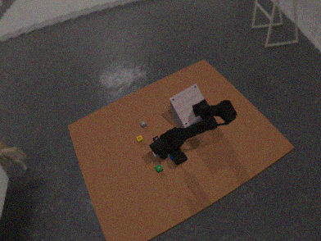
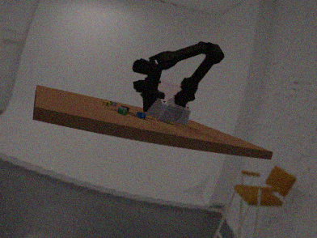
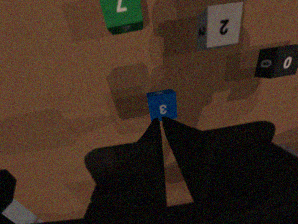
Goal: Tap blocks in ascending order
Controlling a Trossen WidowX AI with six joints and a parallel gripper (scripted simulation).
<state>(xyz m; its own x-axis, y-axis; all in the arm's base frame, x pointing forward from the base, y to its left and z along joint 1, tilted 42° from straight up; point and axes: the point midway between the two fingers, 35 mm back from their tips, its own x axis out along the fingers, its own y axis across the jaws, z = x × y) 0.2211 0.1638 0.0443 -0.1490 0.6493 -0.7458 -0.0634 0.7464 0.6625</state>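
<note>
Right now the blue block is 20 mm below my gripper tip, 10 mm to the right of it and 10 mm ahead of it. From my gripper tip the other things lie so: black block 150 mm to the right, 50 mm ahead, 20 mm below; then green block 110 mm ahead, 30 mm to the left, 20 mm below; then white block 80 mm ahead, 60 mm to the right, 20 mm below.
</note>
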